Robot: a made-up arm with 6 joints.
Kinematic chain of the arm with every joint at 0, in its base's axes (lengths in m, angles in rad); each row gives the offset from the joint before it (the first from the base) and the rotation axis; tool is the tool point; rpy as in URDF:
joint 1: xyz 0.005 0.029 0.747 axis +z
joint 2: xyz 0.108 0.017 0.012 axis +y
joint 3: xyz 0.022 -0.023 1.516 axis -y
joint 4: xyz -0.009 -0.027 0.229 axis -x
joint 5: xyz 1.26 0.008 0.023 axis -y
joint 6: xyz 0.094 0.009 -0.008 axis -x
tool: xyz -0.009 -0.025 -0.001 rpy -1.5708 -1.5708 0
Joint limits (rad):
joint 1: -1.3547..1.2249
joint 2: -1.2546..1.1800
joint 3: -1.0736..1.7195
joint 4: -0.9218..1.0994
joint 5: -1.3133..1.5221
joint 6: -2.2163..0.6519
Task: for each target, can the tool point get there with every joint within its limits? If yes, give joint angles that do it. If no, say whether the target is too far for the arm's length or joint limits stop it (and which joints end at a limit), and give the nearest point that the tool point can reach.
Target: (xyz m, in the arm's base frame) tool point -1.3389 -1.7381 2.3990
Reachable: yes | joints 0.8746 -0.9943 1.2819 -0.7319 1.2109 -0.3394
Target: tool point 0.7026 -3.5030 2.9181
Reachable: no: too far | nearest point 0.5154 -2.4811 2.2760 | short by 1.221 m
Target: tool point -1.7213 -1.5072 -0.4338
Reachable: no: joint limits stop it (at a limit: joint 2, joint 3, joint 5, joint 6) | nearest point -1.9476 -1.7085 1.1270 | short by 1.590 m
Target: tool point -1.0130 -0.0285 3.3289
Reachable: yes | joints 0.0309 -0.5918 1.0556 -0.5011 -0.5619 0.0329
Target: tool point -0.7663 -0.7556 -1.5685
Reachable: no: joint limits stop it (at a limit: joint 1, joint 2, joint 4) | nearest point 0.1637 -1.0688 0.0209 | short by 1.868 m
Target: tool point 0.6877 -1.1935 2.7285
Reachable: yes | joints -1.0899 0.0056 0.1306 0.6021 1.2556 -1.8070
